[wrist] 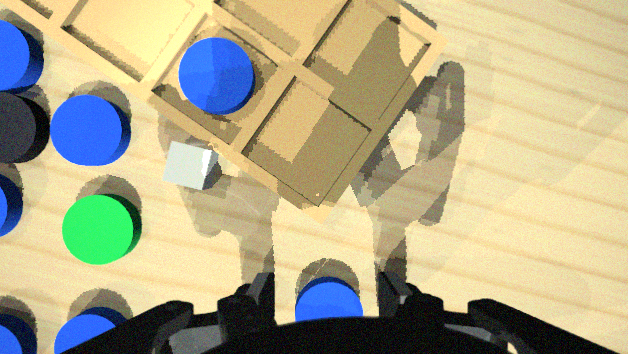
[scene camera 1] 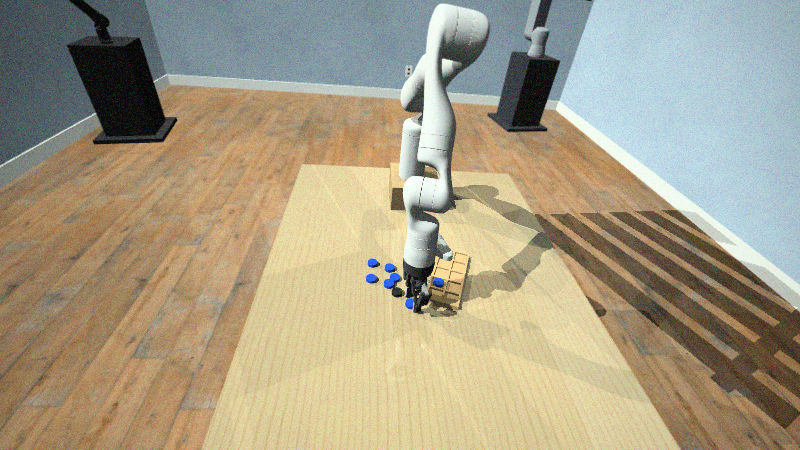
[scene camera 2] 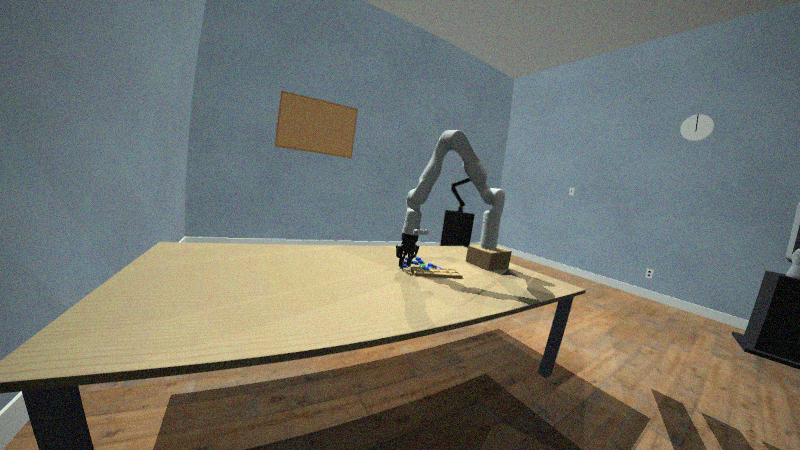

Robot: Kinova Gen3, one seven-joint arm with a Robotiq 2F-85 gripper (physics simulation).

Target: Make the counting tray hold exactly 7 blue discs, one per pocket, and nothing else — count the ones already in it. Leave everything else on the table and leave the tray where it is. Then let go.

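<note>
The wooden counting tray (scene camera 1: 459,279) (scene camera 2: 441,273) (wrist: 142,90) has one blue disc (scene camera 1: 439,282) (wrist: 216,75) in a near-side pocket. The other pockets that show are empty; part of the tray is out of the wrist view. My gripper (scene camera 1: 416,306) (scene camera 2: 406,264) (wrist: 326,294) is open and holds nothing. It is low over the table beside the tray's corner, with a loose blue disc (scene camera 1: 409,303) (wrist: 328,302) below and between its fingers. That disc is partly hidden by the gripper. Several other blue discs (scene camera 1: 372,263) (wrist: 86,130) lie on the table left of the tray.
A black disc (scene camera 1: 397,292) (wrist: 15,127) and a green disc (scene camera 2: 422,265) (wrist: 97,229) lie among the loose blue discs. A small white cube (wrist: 187,165) sits close against the tray's side. The arm's wooden base block (scene camera 2: 487,258) stands behind the tray.
</note>
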